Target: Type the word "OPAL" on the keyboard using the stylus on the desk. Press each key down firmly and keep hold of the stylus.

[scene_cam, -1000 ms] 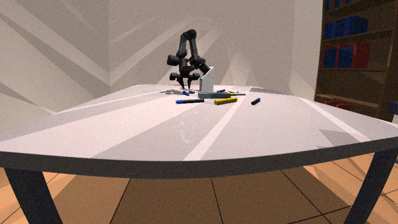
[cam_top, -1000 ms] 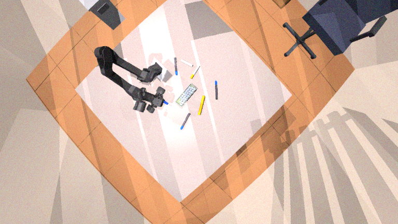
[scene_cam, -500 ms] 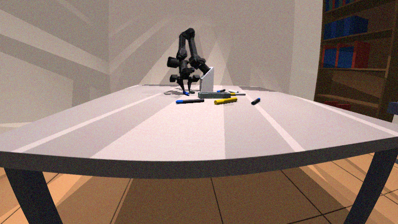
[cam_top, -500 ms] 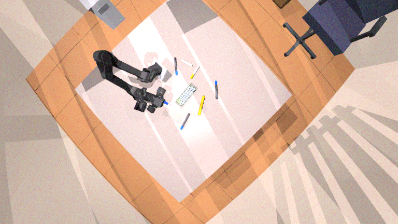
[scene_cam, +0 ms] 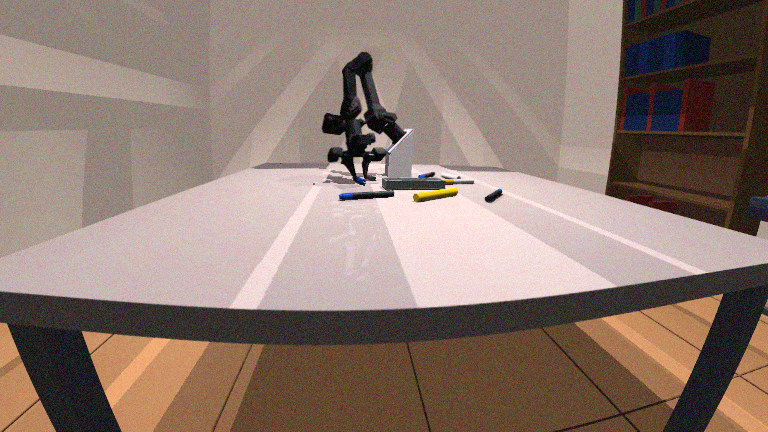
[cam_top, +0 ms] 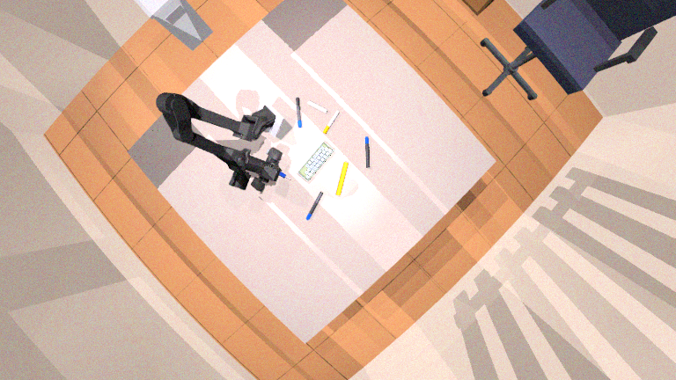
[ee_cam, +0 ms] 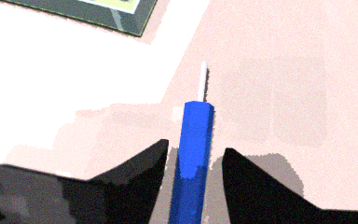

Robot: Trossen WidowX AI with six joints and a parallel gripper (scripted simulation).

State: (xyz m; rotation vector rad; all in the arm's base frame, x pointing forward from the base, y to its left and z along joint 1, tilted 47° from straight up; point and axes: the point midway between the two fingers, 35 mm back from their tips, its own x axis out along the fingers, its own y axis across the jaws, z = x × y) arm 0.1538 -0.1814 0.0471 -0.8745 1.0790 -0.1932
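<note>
Now: gripper tip 320 mm to the right of the yellow-tipped pen and 10 mm above it. Also, from my gripper tip: blue stylus: 10 mm below, 10 mm ahead; then yellow marker: 220 mm ahead, 180 mm to the left.
</note>
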